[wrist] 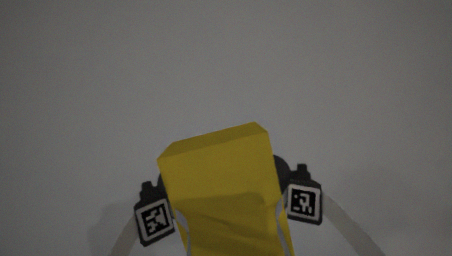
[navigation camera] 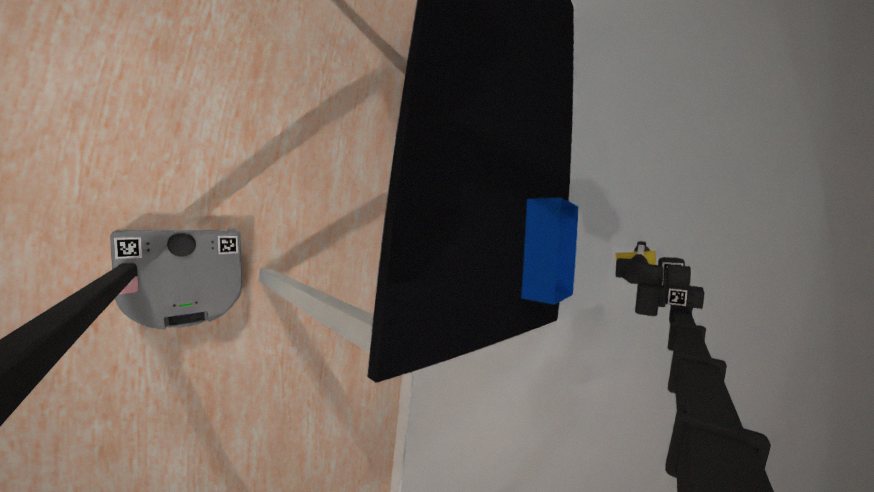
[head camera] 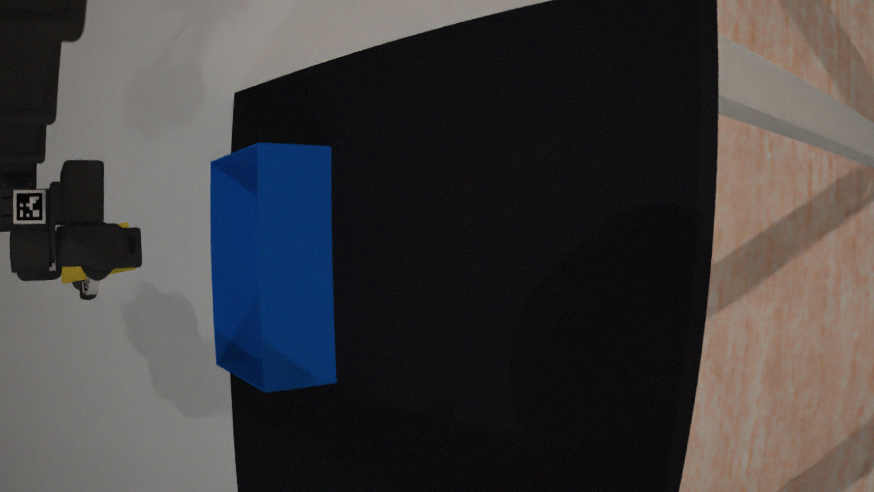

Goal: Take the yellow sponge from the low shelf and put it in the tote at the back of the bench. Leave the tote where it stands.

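Places are measured from the robot's base along level axes (x back, y right, z up), in centimetres.
Where they show: robot's base, link origin: (navigation camera: 182, 243).
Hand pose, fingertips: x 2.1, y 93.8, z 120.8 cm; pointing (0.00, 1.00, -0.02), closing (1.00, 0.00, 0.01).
Each offset is from my fingertips to the top centre of the thing. "pt": to the spot under its first point. Level surfaces: height alone.
My gripper (head camera: 99, 253) (navigation camera: 637, 261) (wrist: 225, 177) is shut on the yellow sponge {pt dy -5.3, dx -2.7, dz +2.2 cm} (head camera: 72, 275) (navigation camera: 649, 256) (wrist: 222, 167). In the wrist view the sponge sits slightly skewed between both fingers. The wrist hides most of it in the head view. The blue open tote {dy -8.5, dx -2.3, dz -19.4 cm} (head camera: 297, 268) (navigation camera: 541, 250) stands at the back edge of the black bench {dz -29.4 cm} (head camera: 489, 183) (navigation camera: 477, 134). The gripper and sponge are off the tote's open side, apart from it, against the wall behind. The tote does not show in the wrist view. The low shelf cannot be made out.
A grey wall (head camera: 152, 452) (navigation camera: 703, 122) (wrist: 225, 65) stands behind the bench. A light bench leg {pt dy -67.8, dx +11.5, dz -52.1 cm} (head camera: 788, 100) (navigation camera: 318, 305) slants to the wooden floor {dz -120.8 cm} (head camera: 782, 366) (navigation camera: 122, 91). My base (navigation camera: 183, 278) is on the floor. My arm (head camera: 27, 79) (navigation camera: 703, 391) reaches along the wall side.
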